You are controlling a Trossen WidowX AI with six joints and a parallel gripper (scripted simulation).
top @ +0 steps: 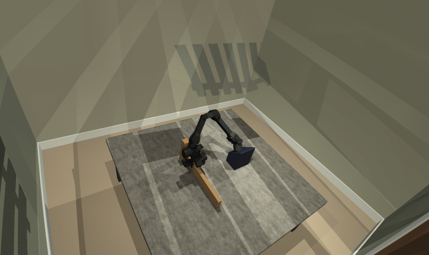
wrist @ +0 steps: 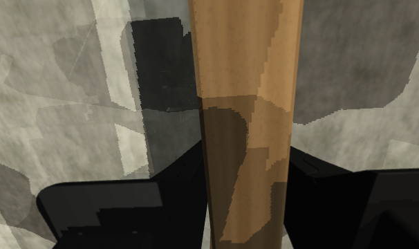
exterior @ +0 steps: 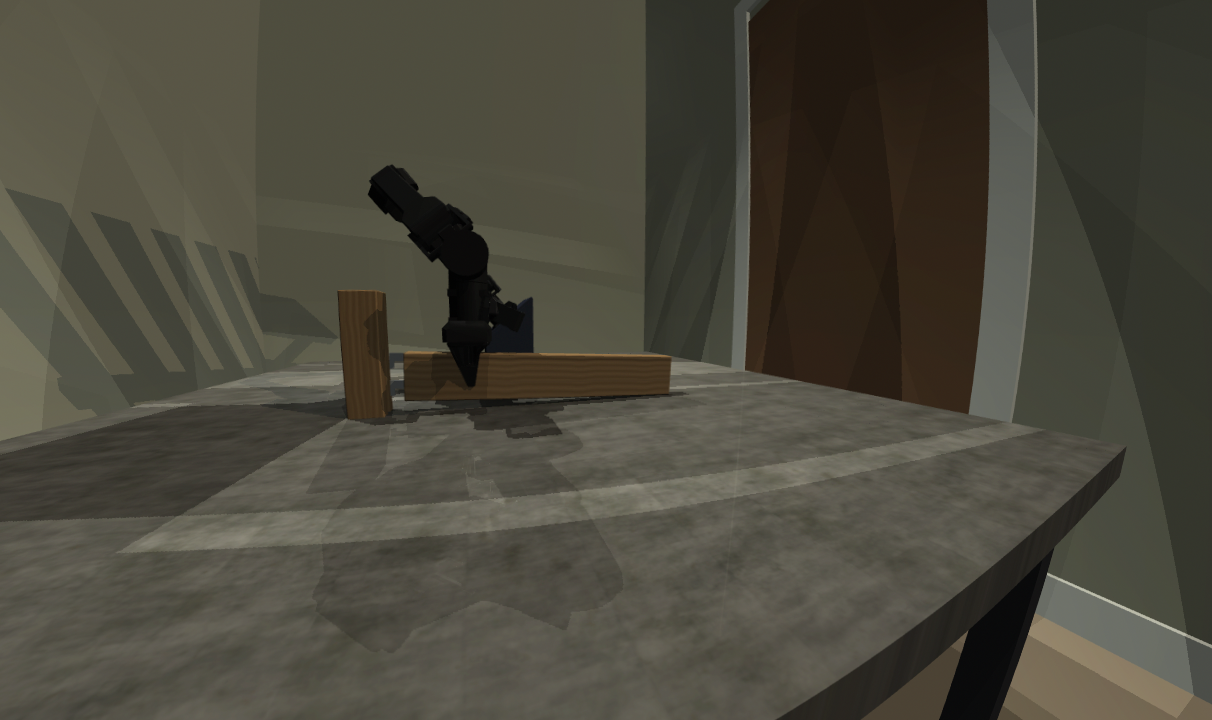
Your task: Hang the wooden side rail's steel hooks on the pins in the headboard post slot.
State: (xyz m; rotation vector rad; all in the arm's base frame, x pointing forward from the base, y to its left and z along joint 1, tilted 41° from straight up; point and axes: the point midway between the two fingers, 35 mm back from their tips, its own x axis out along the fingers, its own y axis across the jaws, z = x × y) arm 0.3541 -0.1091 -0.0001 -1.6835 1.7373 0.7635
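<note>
The headboard post is 150 mm to the right of my gripper tip and 40 mm above it.
</note>
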